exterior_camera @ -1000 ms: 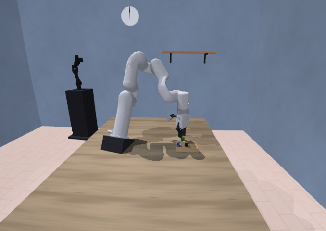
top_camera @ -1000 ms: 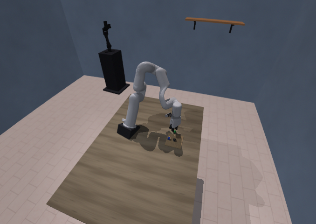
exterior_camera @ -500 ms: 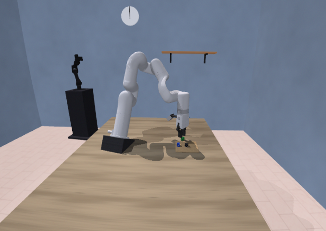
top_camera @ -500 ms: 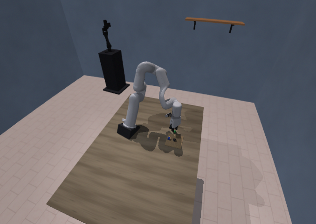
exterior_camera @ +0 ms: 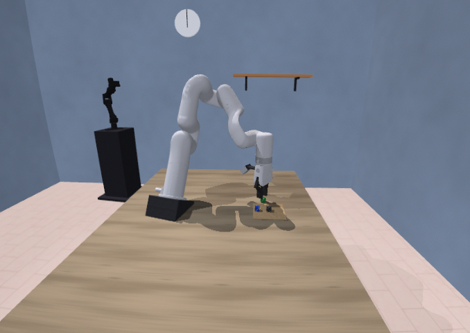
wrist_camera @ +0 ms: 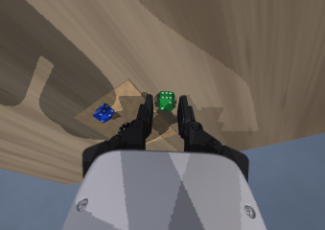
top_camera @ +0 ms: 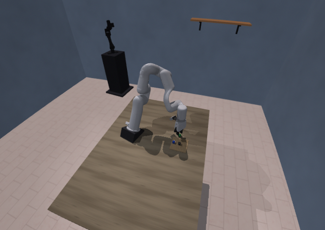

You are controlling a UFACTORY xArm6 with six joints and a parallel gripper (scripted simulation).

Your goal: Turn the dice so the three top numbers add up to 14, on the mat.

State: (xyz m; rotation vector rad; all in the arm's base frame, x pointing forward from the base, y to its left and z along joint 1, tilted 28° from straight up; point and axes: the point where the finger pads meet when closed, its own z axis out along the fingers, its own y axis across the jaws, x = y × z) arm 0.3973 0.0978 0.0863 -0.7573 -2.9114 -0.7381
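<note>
The green die is 10 mm ahead of my hand and 40 mm below it. The rest, counted from my hand: black die (40 mm ahead, 100 mm to the right, 30 mm below); then tan mat (40 mm ahead, 100 mm to the right, 40 mm below); then blue die (20 mm behind, 100 mm to the right, 30 mm below).
</note>
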